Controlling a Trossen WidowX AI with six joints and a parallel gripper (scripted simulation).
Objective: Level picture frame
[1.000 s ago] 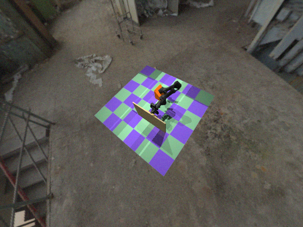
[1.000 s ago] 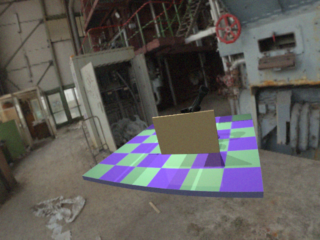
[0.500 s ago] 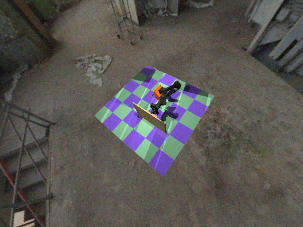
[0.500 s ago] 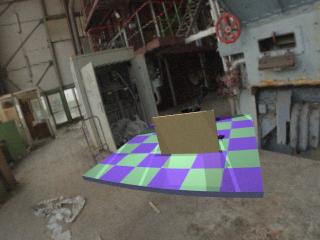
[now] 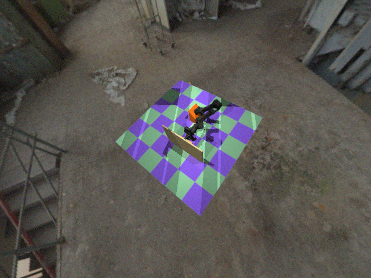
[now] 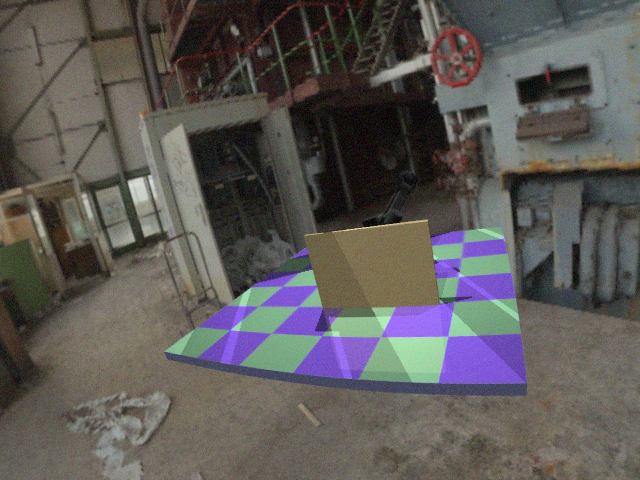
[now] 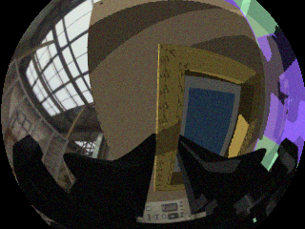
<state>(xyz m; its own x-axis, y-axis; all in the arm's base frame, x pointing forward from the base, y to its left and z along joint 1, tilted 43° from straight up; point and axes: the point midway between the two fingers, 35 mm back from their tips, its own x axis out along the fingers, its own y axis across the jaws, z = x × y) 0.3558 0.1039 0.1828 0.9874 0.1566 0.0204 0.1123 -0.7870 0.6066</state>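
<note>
My gripper tip is 1 cm to the right of the picture frame and 5 cm above it. From my gripper tip the other things lie so: tan wall board 2 cm ahead, 1 cm to the right, 7 cm below.
</note>
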